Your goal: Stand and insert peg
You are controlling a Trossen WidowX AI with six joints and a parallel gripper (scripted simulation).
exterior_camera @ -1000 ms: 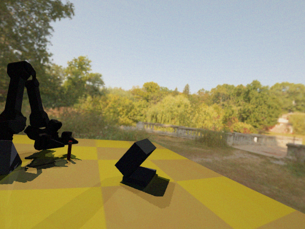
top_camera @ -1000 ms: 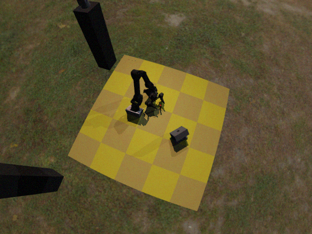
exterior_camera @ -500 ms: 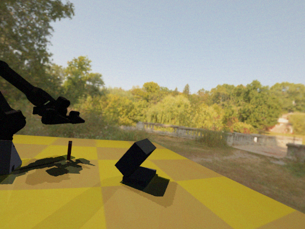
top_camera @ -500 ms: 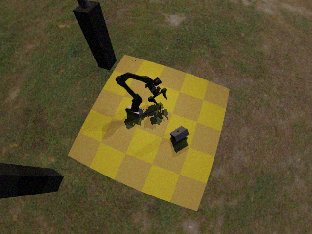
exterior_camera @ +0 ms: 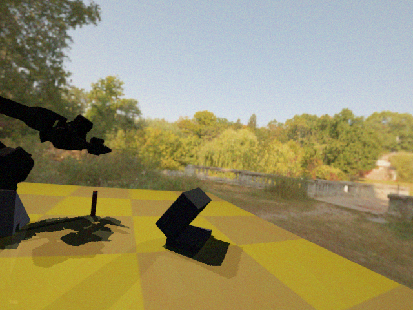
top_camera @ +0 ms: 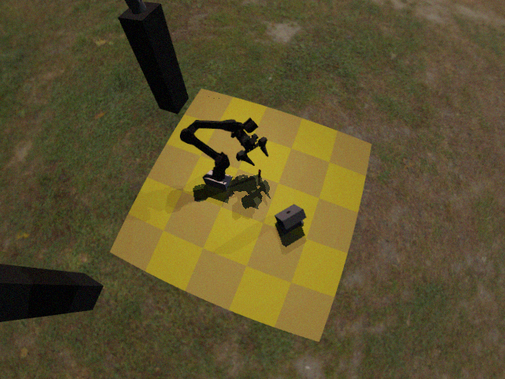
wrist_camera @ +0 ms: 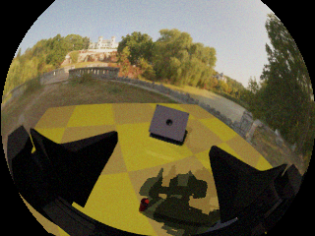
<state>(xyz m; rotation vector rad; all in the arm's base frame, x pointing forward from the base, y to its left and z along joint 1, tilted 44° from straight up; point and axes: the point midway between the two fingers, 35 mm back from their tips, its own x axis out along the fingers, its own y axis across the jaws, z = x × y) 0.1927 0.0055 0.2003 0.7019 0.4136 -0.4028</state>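
My gripper tip is now 160 mm above the red peg, 10 mm to the right of it and 10 mm past it. Also, from my gripper tip: flat dark foot: 260 mm ahead, 210 mm below, 190 mm to the right; then dark sloped panel: 250 mm ahead, 180 mm to the right, 140 mm below.
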